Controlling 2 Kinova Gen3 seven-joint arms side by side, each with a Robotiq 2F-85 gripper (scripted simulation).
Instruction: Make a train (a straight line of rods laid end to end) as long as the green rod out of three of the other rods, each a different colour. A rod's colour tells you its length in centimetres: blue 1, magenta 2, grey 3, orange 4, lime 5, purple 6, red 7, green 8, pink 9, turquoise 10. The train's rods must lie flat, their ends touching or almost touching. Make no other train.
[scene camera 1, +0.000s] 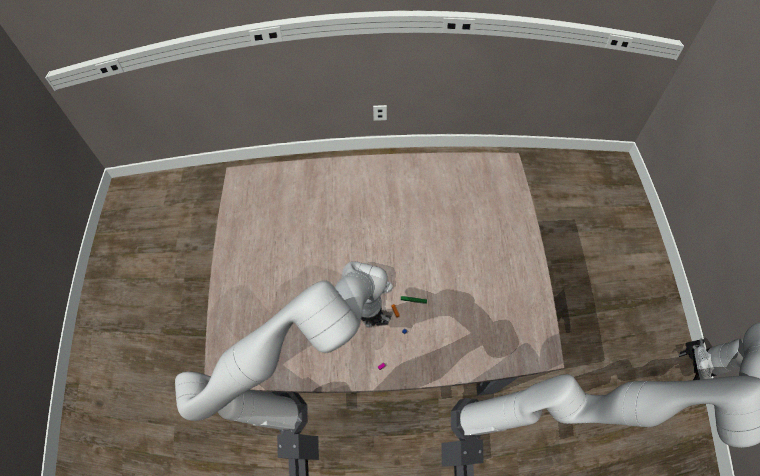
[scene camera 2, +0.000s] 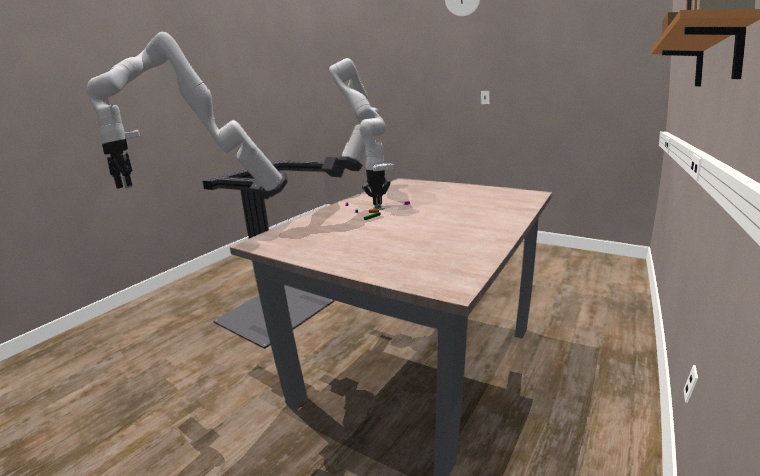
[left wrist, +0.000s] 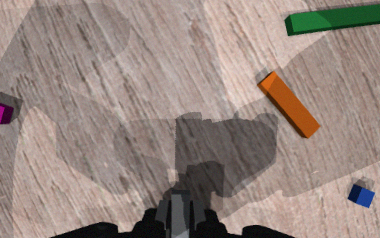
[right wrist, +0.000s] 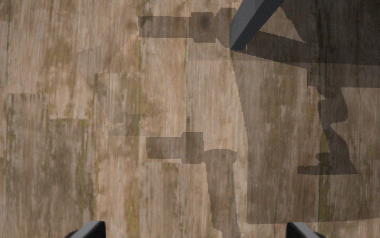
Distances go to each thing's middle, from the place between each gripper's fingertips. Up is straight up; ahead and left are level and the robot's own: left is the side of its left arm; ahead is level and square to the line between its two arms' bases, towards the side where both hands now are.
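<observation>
Orange rod (left wrist: 272, 86), from my left hand: 8 cm to the right, 4 cm ahead, 2 cm below.
Orange rod, from my right hand (scene camera 2: 124, 187): 830 mm to the left, 280 mm below, 310 mm ahead.
</observation>
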